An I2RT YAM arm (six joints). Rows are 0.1 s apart.
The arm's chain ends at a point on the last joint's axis. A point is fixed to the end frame.
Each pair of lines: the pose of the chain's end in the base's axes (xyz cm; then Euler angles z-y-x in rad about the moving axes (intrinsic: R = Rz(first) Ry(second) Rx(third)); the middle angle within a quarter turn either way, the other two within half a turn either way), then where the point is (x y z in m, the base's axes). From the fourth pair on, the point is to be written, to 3 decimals.
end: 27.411, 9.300, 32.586, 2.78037, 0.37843, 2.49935
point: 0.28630 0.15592 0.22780
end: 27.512, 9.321, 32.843, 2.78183, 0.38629, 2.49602
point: 0.28797 0.15618 0.23048
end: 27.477, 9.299, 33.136, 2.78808, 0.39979, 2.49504
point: 0.28847 0.15567 0.23334
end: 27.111, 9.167, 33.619, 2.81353, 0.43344, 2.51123
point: 0.286 0.152 0.237
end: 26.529, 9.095, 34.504, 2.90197, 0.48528, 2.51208
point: 0.280 0.151 0.246
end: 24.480, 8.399, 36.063, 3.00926, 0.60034, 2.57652
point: 0.266 0.138 0.259
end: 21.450, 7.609, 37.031, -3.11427, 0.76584, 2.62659
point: 0.245 0.129 0.270
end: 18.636, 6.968, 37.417, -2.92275, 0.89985, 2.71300
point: 0.224 0.122 0.277
